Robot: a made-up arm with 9 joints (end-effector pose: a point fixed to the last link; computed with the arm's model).
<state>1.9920 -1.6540 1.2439 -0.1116 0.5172 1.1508 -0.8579 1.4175 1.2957</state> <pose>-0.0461 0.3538 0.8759 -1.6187 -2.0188 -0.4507</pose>
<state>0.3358 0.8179 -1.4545 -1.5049 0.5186 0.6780 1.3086 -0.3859 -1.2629</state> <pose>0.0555 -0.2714 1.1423 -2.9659 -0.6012 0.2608</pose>
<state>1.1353 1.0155 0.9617 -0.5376 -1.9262 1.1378 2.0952 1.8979 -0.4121</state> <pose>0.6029 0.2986 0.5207 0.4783 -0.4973 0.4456</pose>
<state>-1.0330 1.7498 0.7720 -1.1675 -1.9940 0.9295 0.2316 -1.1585 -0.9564</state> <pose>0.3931 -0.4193 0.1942 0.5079 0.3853 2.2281</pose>
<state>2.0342 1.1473 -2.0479 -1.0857 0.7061 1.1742 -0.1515 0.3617 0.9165</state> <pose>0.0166 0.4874 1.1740 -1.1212 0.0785 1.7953</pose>
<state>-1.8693 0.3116 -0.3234 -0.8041 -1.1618 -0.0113 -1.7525 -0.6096 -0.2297</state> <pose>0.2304 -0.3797 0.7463 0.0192 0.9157 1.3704</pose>
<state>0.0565 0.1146 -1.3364 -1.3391 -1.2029 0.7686 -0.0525 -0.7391 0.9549</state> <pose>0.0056 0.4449 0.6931 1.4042 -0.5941 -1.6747</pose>
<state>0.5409 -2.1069 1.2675 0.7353 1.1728 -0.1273 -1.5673 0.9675 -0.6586</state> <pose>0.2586 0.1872 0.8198 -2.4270 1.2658 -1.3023</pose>
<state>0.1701 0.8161 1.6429 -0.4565 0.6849 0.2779 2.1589 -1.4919 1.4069</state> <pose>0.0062 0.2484 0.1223 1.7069 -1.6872 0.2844</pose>
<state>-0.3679 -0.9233 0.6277 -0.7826 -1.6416 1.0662 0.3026 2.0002 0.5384</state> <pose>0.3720 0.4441 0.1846 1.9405 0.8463 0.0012</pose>
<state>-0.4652 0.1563 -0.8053 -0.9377 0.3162 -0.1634 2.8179 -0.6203 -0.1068</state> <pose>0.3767 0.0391 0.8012 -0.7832 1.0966 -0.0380</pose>
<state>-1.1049 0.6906 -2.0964 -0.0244 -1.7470 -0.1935 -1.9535 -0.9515 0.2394</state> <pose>-0.2744 -0.3204 0.8294 1.4014 0.9487 0.4623</pose>
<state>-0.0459 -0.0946 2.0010 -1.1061 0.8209 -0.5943 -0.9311 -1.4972 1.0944</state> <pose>-0.1824 -0.1029 -0.1338 -0.9664 -0.6811 -2.7971</pose>
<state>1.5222 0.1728 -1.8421 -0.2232 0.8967 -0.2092 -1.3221 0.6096 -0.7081</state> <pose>0.2291 0.4361 1.0461 0.9248 1.6103 -2.1304</pose>
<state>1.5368 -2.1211 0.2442 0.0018 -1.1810 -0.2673 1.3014 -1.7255 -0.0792</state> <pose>0.4706 -0.1304 0.8985 -0.1661 2.6355 -1.6248</pose>
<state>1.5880 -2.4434 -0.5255 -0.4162 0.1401 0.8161 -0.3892 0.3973 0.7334</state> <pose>0.6732 0.0290 0.6969 -2.1669 1.5070 -1.0552</pose>
